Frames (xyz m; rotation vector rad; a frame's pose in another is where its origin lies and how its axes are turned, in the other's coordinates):
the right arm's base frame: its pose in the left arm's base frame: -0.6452 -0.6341 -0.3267 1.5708 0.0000 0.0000
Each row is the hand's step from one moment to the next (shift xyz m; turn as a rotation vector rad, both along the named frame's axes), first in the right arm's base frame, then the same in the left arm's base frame.
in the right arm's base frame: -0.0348 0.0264 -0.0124 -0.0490 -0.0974 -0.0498
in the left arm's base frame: -0.0348 0.0124 0.0264 -0.0490 0.0498 -0.0974
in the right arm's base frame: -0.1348 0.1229 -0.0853 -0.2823 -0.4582 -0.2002
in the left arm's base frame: -0.1348 0.0853 0.1229 -0.2823 0.2002 -0.4582
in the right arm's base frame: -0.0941 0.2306 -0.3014 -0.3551 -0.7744 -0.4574
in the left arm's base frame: -0.0941 0.3014 0.2306 -0.3551 0.4574 -0.7744
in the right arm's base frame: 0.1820 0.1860 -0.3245 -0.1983 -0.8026 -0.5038
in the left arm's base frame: 0.1820 0.3245 0.1860 -0.1983 0.5038 -0.8026
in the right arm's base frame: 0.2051 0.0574 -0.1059 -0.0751 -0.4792 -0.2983
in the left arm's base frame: 0.2051 0.1059 0.0574 -0.0751 0.2983 -0.4792
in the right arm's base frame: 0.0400 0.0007 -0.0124 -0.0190 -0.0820 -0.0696
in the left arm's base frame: 0.0400 0.0124 0.0007 -0.0190 0.0696 -0.0820
